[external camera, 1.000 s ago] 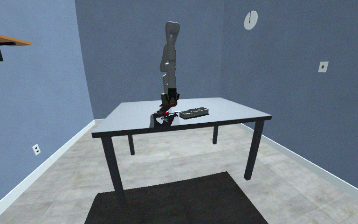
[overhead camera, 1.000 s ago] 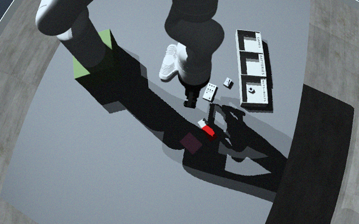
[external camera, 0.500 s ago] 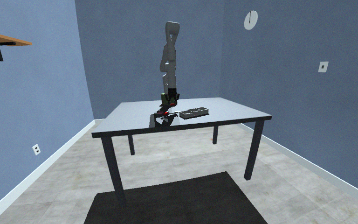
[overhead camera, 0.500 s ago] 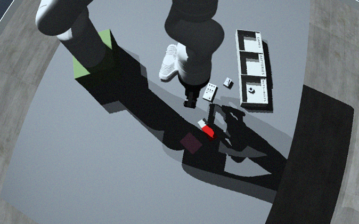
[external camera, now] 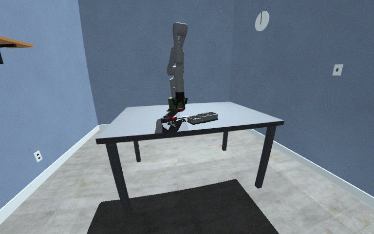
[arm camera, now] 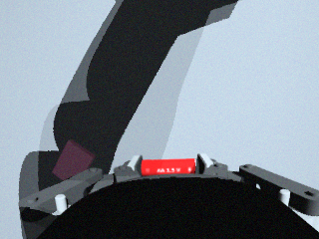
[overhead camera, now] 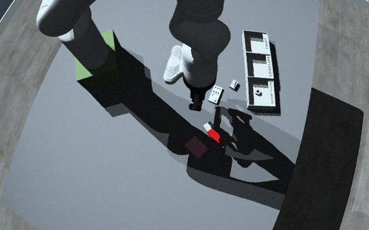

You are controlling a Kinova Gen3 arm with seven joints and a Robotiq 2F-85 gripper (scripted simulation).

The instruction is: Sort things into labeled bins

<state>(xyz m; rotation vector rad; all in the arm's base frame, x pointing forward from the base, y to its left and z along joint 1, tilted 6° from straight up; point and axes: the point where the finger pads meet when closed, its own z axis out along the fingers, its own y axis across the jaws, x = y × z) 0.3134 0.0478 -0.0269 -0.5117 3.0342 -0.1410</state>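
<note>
Right now my hand is 190 mm to the right of the bin row, 100 mm short of it and 60 mm above it. The rest, counted from my hand: white domino 70 mm below, 50 mm to the left, 30 mm ahead; then red battery 10 mm below; then red-and-white eraser 70 mm below, 70 mm ahead, 50 mm to the right.
</note>
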